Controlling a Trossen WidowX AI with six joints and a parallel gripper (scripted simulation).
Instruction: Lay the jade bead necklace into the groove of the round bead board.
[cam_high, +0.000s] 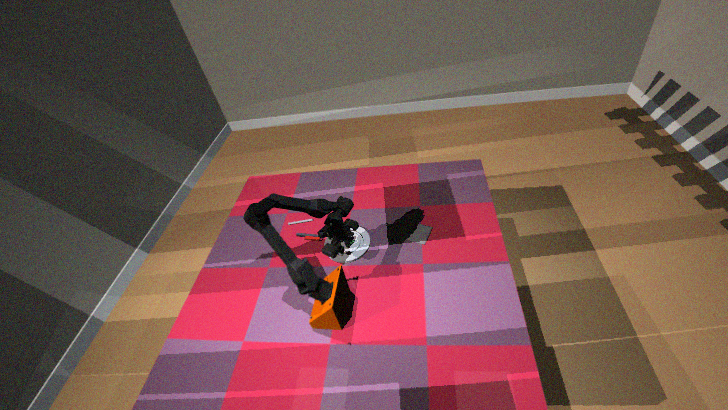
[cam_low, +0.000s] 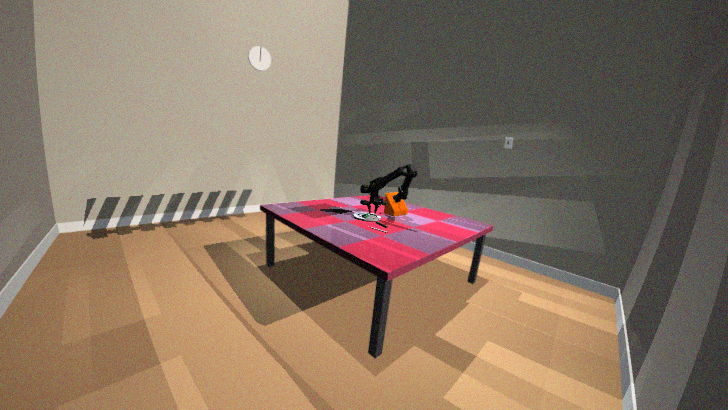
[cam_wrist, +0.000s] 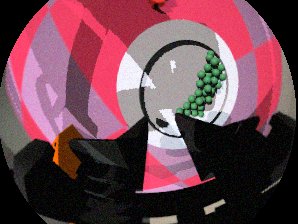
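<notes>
Right now my gripper tip is 50 mm short of the round white bead board and 10 mm above it. From my gripper tip the other things lie so: red-handled tool: 100 mm ahead, 170 mm to the left, 10 mm below; flat grey pad: 90 mm ahead, 310 mm to the right, 20 mm below; thin white rod: 200 mm ahead, 240 mm to the left, 20 mm below.
</notes>
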